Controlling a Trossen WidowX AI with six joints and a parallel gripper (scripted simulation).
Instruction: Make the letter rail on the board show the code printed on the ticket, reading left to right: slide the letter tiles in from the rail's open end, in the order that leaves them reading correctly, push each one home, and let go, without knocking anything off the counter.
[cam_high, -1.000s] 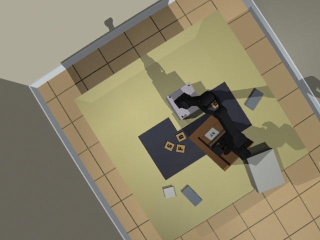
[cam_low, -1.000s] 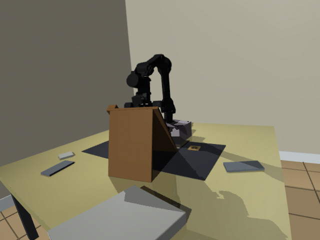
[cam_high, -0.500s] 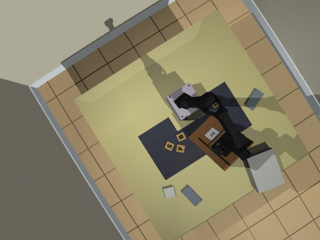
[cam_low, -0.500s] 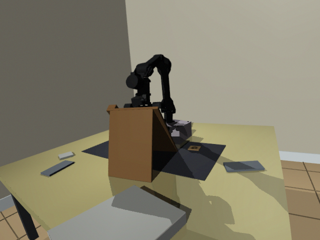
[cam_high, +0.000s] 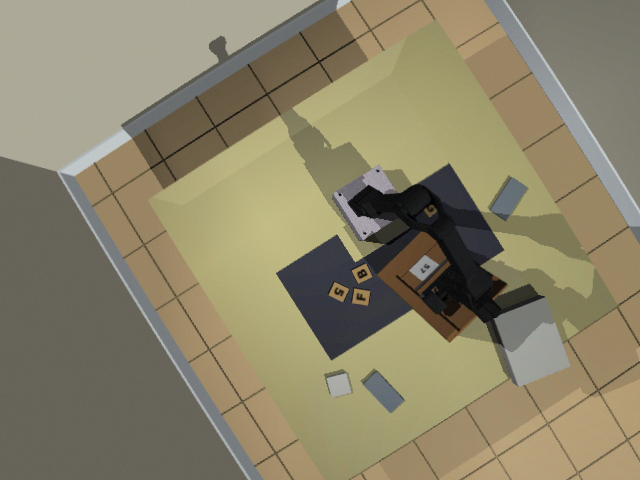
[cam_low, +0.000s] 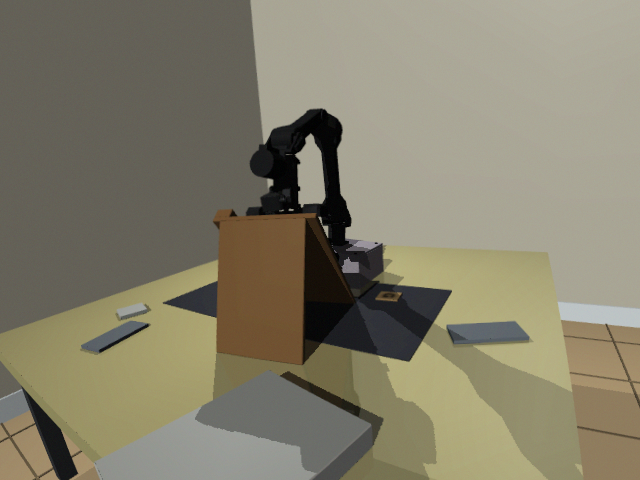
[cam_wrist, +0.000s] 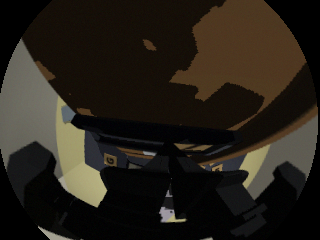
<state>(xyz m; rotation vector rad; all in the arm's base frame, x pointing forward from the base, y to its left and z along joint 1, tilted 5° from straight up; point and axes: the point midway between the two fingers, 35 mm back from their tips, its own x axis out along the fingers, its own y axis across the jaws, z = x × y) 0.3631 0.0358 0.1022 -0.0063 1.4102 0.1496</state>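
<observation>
The white ticket is 80 mm below my gripper tip and 60 mm behind it. From my gripper tip the other things lie so: dark mat 180 mm below, 160 mm behind, 50 mm to the right; small white block 500 mm to the right, 170 mm below, 110 mm ahead; large grey box 410 mm ahead, 160 mm to the left, 160 mm below.
</observation>
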